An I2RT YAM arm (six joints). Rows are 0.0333 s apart.
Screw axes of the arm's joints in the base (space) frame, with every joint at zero. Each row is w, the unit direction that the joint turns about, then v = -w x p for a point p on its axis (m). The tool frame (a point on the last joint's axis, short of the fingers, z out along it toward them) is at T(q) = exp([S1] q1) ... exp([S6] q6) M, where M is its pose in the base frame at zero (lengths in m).
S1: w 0 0 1 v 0 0 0
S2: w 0 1 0 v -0.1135 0 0.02
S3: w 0 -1 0 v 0.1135 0 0.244
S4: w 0 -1 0 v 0.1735 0 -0.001
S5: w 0 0 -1 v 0 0.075 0
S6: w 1 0 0 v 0 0.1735 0
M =
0 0 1 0.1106
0 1 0 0
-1 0 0 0.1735
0 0 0 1
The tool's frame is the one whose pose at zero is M.
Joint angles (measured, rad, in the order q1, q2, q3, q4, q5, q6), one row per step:
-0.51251, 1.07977, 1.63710, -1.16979, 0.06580, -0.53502
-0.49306, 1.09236, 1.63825, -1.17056, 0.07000, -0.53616
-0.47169, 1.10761, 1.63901, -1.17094, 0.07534, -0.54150
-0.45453, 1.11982, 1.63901, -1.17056, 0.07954, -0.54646
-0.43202, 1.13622, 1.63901, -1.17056, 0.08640, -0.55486
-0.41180, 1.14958, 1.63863, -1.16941, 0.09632, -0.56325
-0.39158, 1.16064, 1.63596, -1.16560, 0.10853, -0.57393
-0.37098, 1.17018, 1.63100, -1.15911, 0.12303, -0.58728
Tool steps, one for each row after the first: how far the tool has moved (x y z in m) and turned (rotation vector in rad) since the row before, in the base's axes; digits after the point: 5 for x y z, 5 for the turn. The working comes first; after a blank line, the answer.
Tool pose at each row, in the base's axes (x y z in m, rotation vector in rad; the steps are taken from these numbers as rounded here):
0.13945, -0.08115, 0.46385, 0.01321, 2.26033, -0.65168
0.14464, -0.08054, 0.46229, -0.00825, 2.27097, -0.64122
0.15085, -0.07996, 0.46021, -0.03649, 2.28452, -0.63223
0.15595, -0.07935, 0.45838, -0.06030, 2.29509, -0.62547
0.16269, -0.07840, 0.45581, -0.09351, 2.30993, -0.61887
0.16837, -0.07727, 0.45365, -0.12253, 2.32163, -0.61850
0.17365, -0.07587, 0.45142, -0.15311, 2.33093, -0.62304
0.17880, -0.07424, 0.44900, -0.18616, 2.33842, -0.63214

0.00519, 0.00061, -0.00156, 0.00297, 0.01239, 0.01669
0.00621, 0.00058, -0.00208, 0.00048, 0.01697, 0.02021
0.00510, 0.00061, -0.00183, -0.00033, 0.01382, 0.01678
0.00674, 0.00095, -0.00257, -0.00244, 0.02009, 0.02221
0.00568, 0.00113, -0.00216, -0.00614, 0.01739, 0.01768
0.00528, 0.00140, -0.00223, -0.01038, 0.01638, 0.01749
0.00515, 0.00163, -0.00242, -0.01452, 0.01610, 0.01794

